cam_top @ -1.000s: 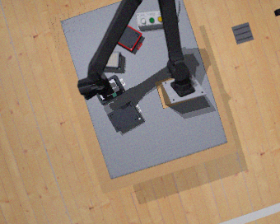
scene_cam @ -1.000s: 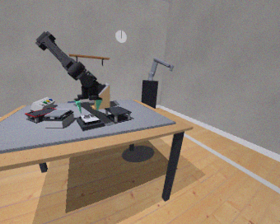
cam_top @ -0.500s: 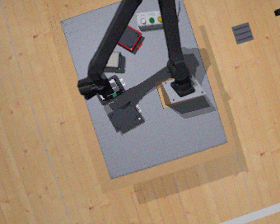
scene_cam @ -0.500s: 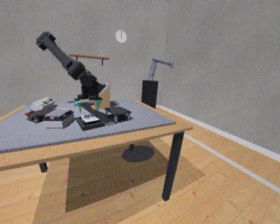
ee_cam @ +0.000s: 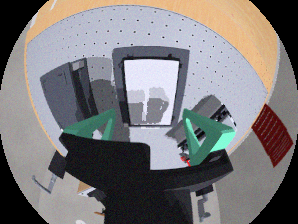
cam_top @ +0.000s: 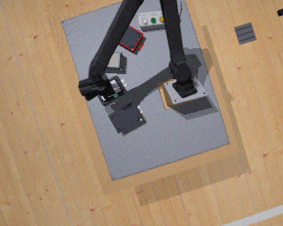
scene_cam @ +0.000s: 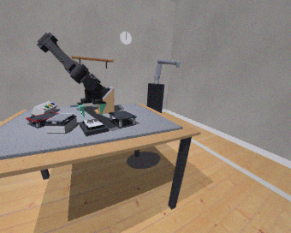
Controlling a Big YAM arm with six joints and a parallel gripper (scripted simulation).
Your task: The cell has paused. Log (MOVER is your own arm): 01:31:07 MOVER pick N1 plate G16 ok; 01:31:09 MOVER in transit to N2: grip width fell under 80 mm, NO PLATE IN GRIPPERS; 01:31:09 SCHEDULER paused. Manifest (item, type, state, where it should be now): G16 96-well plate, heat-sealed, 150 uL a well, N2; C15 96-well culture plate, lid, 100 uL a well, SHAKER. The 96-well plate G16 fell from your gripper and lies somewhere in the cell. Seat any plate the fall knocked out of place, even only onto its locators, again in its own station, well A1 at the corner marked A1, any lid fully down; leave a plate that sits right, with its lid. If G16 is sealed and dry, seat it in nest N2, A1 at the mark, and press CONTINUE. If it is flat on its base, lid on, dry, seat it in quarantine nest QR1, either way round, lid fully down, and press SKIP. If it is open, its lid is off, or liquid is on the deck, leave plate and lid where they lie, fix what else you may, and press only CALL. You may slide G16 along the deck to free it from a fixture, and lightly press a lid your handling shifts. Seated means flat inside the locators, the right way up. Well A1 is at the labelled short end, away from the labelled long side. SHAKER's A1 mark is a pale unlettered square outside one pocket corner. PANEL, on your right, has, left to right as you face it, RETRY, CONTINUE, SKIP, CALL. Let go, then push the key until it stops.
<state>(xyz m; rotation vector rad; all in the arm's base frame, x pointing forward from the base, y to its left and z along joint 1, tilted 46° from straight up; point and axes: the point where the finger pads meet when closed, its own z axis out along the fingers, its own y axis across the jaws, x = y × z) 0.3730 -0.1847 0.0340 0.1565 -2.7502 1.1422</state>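
The plate G16 is 1 cm ahead of my hand and 5 cm below it. From my hand the other things lie so: red-framed nest (21 cm behind, 27 cm to the right, 5 cm below); lidded plate (6 cm behind, 16 cm to the right, 2 cm below).
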